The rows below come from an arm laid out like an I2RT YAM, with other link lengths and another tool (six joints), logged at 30 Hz.
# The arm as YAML. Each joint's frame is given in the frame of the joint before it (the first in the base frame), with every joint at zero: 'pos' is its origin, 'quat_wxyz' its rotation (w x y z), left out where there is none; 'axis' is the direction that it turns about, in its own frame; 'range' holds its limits. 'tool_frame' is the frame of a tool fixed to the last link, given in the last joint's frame.
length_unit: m
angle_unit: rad
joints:
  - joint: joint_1
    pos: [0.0, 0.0, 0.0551]
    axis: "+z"
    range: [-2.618, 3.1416]
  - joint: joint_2
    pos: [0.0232, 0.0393, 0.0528]
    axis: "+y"
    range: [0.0, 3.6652]
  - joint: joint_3
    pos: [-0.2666, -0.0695, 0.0]
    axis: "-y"
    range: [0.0, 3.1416]
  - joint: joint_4
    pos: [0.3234, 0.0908, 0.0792]
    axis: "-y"
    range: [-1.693, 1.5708]
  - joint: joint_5
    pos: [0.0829, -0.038, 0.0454]
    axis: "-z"
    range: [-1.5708, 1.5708]
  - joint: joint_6
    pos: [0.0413, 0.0, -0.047]
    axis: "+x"
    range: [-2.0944, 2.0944]
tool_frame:
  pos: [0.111, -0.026, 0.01]
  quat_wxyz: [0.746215, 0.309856, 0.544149, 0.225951]
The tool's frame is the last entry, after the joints.
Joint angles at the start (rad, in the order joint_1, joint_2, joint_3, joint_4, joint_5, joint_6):
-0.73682 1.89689 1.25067 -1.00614 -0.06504 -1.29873
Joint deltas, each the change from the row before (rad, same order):
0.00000 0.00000 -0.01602 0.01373 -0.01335 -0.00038
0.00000 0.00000 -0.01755 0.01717 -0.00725 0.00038
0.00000 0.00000 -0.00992 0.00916 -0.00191 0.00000
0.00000 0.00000 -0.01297 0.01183 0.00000 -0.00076
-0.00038 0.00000 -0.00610 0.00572 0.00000 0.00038
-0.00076 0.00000 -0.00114 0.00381 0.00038 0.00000
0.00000 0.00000 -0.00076 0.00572 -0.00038 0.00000
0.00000 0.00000 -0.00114 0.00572 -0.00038 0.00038
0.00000 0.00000 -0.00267 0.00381 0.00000 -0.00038
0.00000 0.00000 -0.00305 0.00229 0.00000 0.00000
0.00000 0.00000 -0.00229 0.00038 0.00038 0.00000
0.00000 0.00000 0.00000 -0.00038 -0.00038 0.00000
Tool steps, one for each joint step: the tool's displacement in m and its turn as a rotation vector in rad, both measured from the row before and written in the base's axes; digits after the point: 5 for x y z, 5 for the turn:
-0.00061 0.00330 -0.00472 0.01140 -0.00728 -0.00073
-0.00113 0.00250 -0.00520 0.00560 -0.00453 -0.00099
-0.00099 0.00129 -0.00296 0.00192 -0.00072 -0.00016
-0.00159 0.00148 -0.00388 0.00077 0.00075 0.00075
-0.00084 0.00054 -0.00182 0.00025 0.00033 -0.00076
0.00011 -0.00060 -0.00033 -0.00208 -0.00172 -0.00073
0.00082 -0.00067 -0.00018 -0.00306 -0.00392 -0.00003
0.00070 -0.00058 -0.00030 -0.00280 -0.00360 -0.00041
-0.00009 0.00010 -0.00078 -0.00077 -0.00089 0.00038
-0.00048 0.00043 -0.00091 0.00051 0.00056 0.00000
-0.00063 0.00050 -0.00070 0.00100 0.00167 0.00003
-0.00003 0.00010 0.00000 0.00054 0.00003 -0.00003

